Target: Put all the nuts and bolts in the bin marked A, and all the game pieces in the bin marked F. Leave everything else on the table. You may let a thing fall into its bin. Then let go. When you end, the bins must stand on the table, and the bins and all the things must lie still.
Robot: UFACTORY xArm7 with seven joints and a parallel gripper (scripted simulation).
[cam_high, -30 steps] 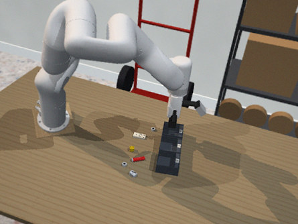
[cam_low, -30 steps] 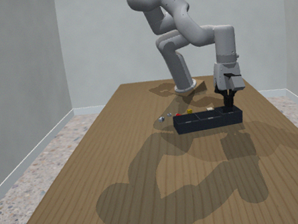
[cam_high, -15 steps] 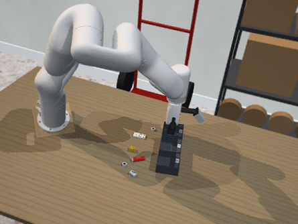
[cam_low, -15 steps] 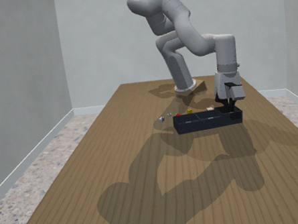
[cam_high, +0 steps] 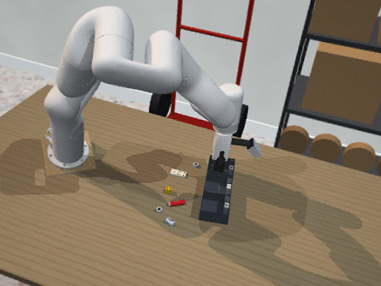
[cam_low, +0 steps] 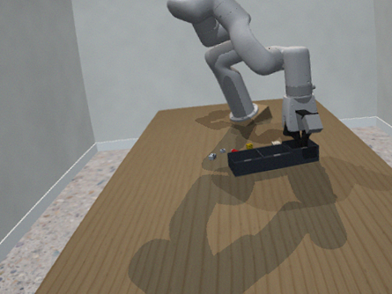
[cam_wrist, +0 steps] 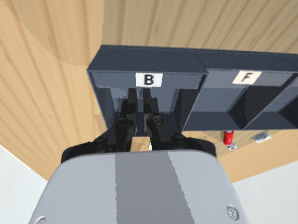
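Now: hand 20 mm past the metal piece, 270 mm to the left of it and 30 mm above it. Also, from my hand: white domino (100 mm behind, 70 mm to the right, 30 mm below); then yellow die (90 mm behind, 160 mm to the right, 30 mm below); then dark bin (40 mm ahead, 80 mm to the right, 10 mm below).
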